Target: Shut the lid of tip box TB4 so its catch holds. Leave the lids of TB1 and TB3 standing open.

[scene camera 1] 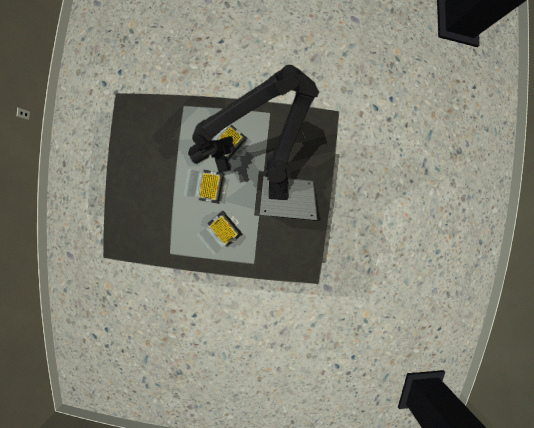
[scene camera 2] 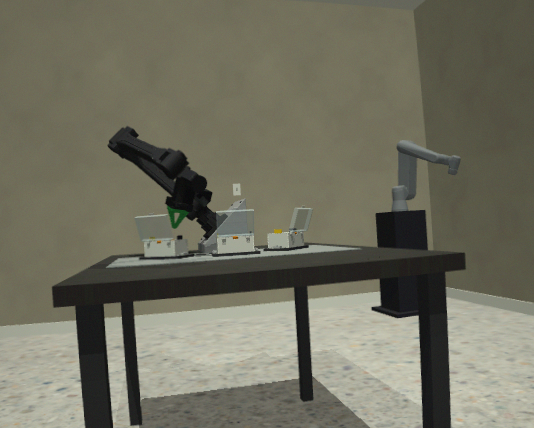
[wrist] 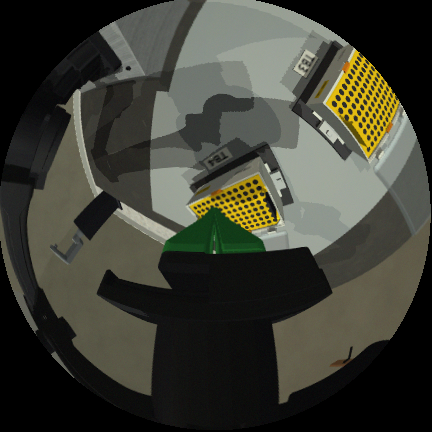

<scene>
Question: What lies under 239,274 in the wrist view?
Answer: My gripper.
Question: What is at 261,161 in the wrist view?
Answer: A tip box.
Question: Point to a pale grey mat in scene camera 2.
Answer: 198,257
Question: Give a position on a pale grey mat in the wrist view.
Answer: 233,85
</scene>
